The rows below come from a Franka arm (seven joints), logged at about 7 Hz.
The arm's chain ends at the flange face. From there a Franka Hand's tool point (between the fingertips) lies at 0.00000 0.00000 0.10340 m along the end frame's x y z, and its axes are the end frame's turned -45 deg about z.
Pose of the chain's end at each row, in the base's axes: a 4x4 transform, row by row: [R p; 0 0 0 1], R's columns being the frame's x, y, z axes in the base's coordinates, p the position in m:
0.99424, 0.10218, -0.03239, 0.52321; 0.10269, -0.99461, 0.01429, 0.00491; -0.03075, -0.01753, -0.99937, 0.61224; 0, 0, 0, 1
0.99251, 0.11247, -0.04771, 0.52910; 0.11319, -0.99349, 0.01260, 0.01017; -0.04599, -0.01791, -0.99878, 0.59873; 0, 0, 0, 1
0.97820, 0.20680, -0.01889, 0.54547; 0.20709, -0.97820, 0.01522, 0.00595; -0.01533, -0.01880, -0.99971, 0.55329; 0, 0, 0, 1
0.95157, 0.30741, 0.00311, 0.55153; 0.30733, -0.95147, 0.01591, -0.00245; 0.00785, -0.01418, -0.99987, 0.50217; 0, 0, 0, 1
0.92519, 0.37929, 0.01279, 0.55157; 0.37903, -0.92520, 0.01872, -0.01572; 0.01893, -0.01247, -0.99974, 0.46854; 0, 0, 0, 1
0.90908, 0.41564, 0.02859, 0.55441; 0.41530, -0.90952, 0.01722, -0.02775; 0.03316, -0.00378, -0.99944, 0.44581; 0, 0, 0, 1
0.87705, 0.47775, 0.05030, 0.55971; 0.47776, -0.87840, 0.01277, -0.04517; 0.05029, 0.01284, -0.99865, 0.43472; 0, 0, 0, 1
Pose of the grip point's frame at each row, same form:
0.63078, 0.77529, -0.03239, 0.51986; 0.77591, -0.63068, 0.01429, 0.00639; -0.00935, -0.03414, -0.99937, 0.50891; 0, 0, 0, 1
0.62228, 0.78134, -0.04771, 0.52417; 0.78254, -0.62247, 0.01260, 0.01147; -0.01986, -0.04518, -0.99878, 0.49546; 0, 0, 0, 1
0.54546, 0.83792, -0.01889, 0.54352; 0.83813, -0.54526, 0.01522, 0.00752; 0.00245, -0.02413, -0.99971, 0.44992; 0, 0, 0, 1
0.45549, 0.89023, 0.00311, 0.55185; 0.89011, -0.45548, 0.01591, -0.00080; 0.01558, -0.00448, -0.99987, 0.39878; 0, 0, 0, 1
0.38601, 0.92241, 0.01279, 0.55289; 0.92223, -0.38620, 0.01872, -0.01378; 0.02220, 0.00457, -0.99974, 0.36517; 0, 0, 0, 1
0.34891, 0.93672, 0.02859, 0.55737; 0.93679, -0.34947, 0.01722, -0.02597; 0.02612, 0.02077, -0.99944, 0.34247; 0, 0, 0, 1
0.28235, 0.95799, 0.05030, 0.56491; 0.95895, -0.28330, 0.01277, -0.04385; 0.02648, 0.04464, -0.99865, 0.33146; 0, 0, 0, 1

